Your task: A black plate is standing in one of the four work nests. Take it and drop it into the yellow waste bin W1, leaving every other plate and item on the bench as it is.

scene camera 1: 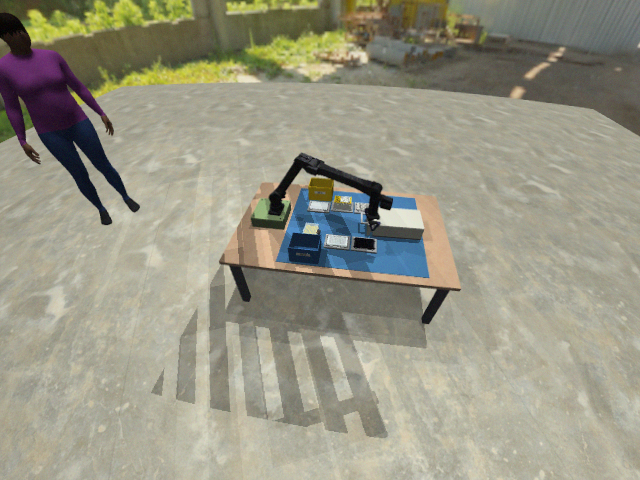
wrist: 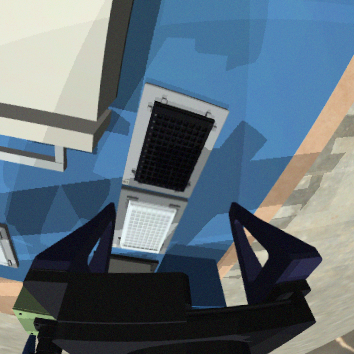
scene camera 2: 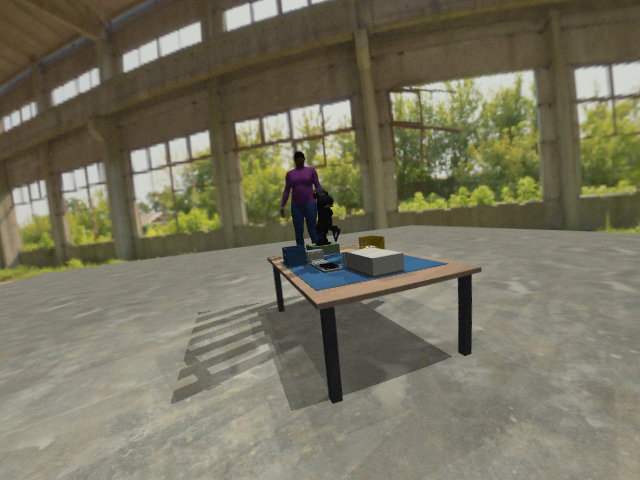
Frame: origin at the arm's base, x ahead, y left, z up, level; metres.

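Seen in the pictures: gripper, fingertip midpoint: (scene camera 1: 370, 225) (wrist: 173, 207) (scene camera 2: 329, 242); arm's base, origin of the base link: (scene camera 1: 276, 209) (wrist: 55, 324) (scene camera 2: 323, 244).
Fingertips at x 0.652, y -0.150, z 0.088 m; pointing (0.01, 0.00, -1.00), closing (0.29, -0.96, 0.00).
Pixels of each thing's middle, then the offset from my fingertips to it. "spot": a spot on its surface instead.
- black plate, body centre: (wrist: 170, 151) (scene camera 2: 328, 265) (scene camera 1: 364, 243) 0.021 m back, 0.012 m right, 0.145 m down
- light grey work nest, surface spot: (wrist: 134, 155) spot: 0.047 m back, 0.037 m left, 0.153 m down
- yellow waste bin, body centre: (scene camera 1: 321, 189) (scene camera 2: 371, 244) 0.393 m back, 0.478 m left, 0.105 m down
- white plate, body centre: (wrist: 145, 229) (scene camera 1: 337, 240) 0.195 m back, 0.020 m right, 0.145 m down
- dark blue bin, body centre: (wrist: 181, 295) (scene camera 1: 305, 248) (scene camera 2: 294, 255) 0.374 m back, 0.160 m right, 0.105 m down
- large off-white box, body centre: (scene camera 2: 372, 260) (scene camera 1: 396, 222) 0.182 m ahead, 0.190 m left, 0.112 m down
- handle, surface spot: (wrist: 60, 157) spot: 0.041 m back, 0.122 m left, 0.089 m down
- yellow-topped rack, body centre: (scene camera 1: 342, 202) 0.210 m back, 0.359 m left, 0.120 m down
The black plate (scene camera 1: 364, 243) (scene camera 2: 328, 266) (wrist: 174, 147) lies flat in a light grey work nest (wrist: 134, 155) in the front row, at that row's right end in scene camera 1. In the wrist view its long side runs at a slant, beyond the fingertips. My gripper (scene camera 1: 373, 225) (scene camera 2: 336, 233) (wrist: 173, 207) is open and empty. It points down, well above the bench, and is not touching the plate. The yellow waste bin (scene camera 1: 321, 190) (scene camera 2: 372, 241) stands at the back left of the mat in scene camera 1; it does not show in the wrist view.
A white plate (scene camera 1: 337, 240) (wrist: 148, 226) sits in the neighbouring nest. A dark blue bin (scene camera 1: 304, 248) (scene camera 2: 293, 255) (wrist: 192, 280) stands beyond it. A large off-white box (scene camera 1: 400, 223) (scene camera 2: 373, 261) (wrist: 55, 60) with a handle (wrist: 60, 157) stands close by. A yellow-topped rack (scene camera 1: 342, 202) stands in the back row.
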